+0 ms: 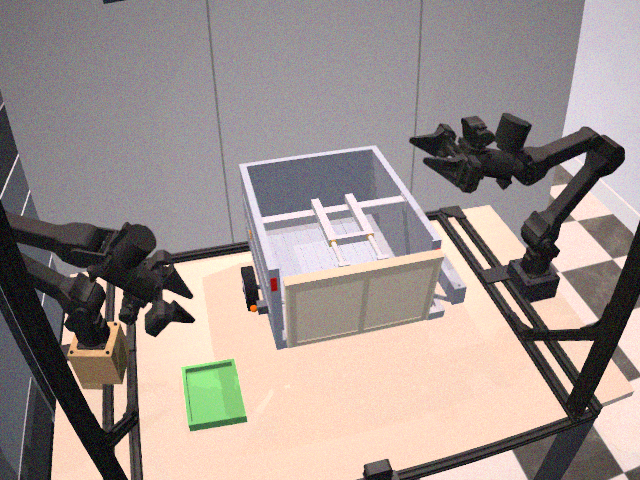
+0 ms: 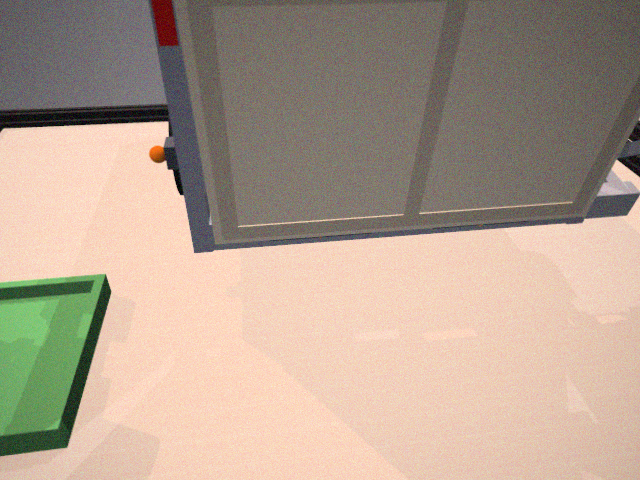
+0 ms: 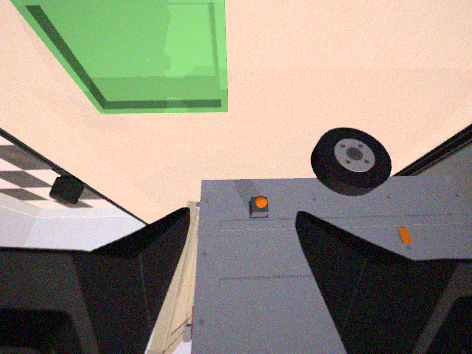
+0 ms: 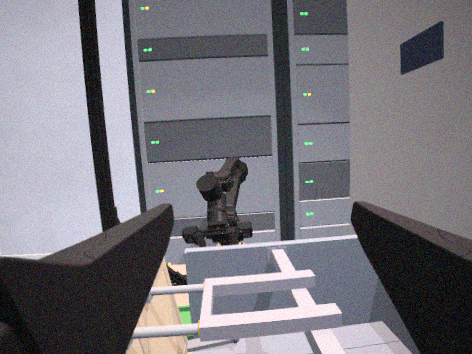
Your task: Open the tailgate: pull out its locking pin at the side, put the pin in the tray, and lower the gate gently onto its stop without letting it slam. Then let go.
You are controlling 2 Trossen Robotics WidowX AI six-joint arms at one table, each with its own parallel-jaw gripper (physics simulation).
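Seen in the pictures: left gripper, fingertip midpoint: (image 1: 193, 309) (image 3: 243, 216); right gripper, fingertip midpoint: (image 1: 416, 149) (image 4: 261, 211); left arm's base, origin of the base link: (image 1: 93, 338); right arm's base, origin of the base link: (image 1: 534, 268).
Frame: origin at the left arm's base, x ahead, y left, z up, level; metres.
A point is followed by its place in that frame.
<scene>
The beige tailgate (image 1: 325, 312) {y -0.024, x 0.480, z 0.080 m} (image 2: 320, 113) {y -0.024, x 0.482, z 0.090 m} stands upright, closing the near end of the grey trailer (image 1: 261, 222) {y 0.142, x 0.365, z 0.171 m} (image 3: 250, 300) {y 0.059, x 0.369, z 0.117 m}. The locking pin's orange ball (image 1: 253, 308) {y 0.066, x 0.338, z 0.013 m} (image 2: 157, 153) {y 0.065, x 0.340, z 0.012 m} (image 3: 261, 202) {y 0.069, x 0.332, z 0.011 m} sticks out of a small dark block on the trailer's left side; the pin's shaft is hidden. The green tray (image 1: 214, 395) {y -0.069, x 0.250, z -0.101 m} (image 2: 25, 351) {y -0.059, x 0.254, z -0.101 m} (image 3: 150, 55) {y -0.065, x 0.243, z -0.101 m} lies empty on the table at the left front. My left gripper (image 1: 193, 308) {y 0.018, x 0.226, z 0.061 m} (image 3: 243, 216) {y 0.018, x 0.226, z 0.061 m} is open and empty, left of the trailer, facing its pin side from a distance. My right gripper (image 1: 417, 150) {y 0.149, x 0.662, z 0.317 m} (image 4: 261, 211) {y 0.149, x 0.662, z 0.317 m} is open and empty, high beside the trailer's right back.
A black wheel (image 1: 249, 288) {y 0.168, x 0.322, z -0.023 m} (image 3: 352, 159) {y 0.198, x 0.304, z -0.048 m} stands at the trailer's left side, behind the pin. A white frame (image 1: 323, 222) {y 0.121, x 0.485, z 0.179 m} (image 4: 270, 317) {y 0.149, x 0.559, z 0.179 m} with two rods reaches inside the trailer towards the gate. A grey beam (image 1: 452, 284) {y -0.004, x 0.719, z 0.113 m} sticks out at the trailer's right. Black rails edge the table.
</scene>
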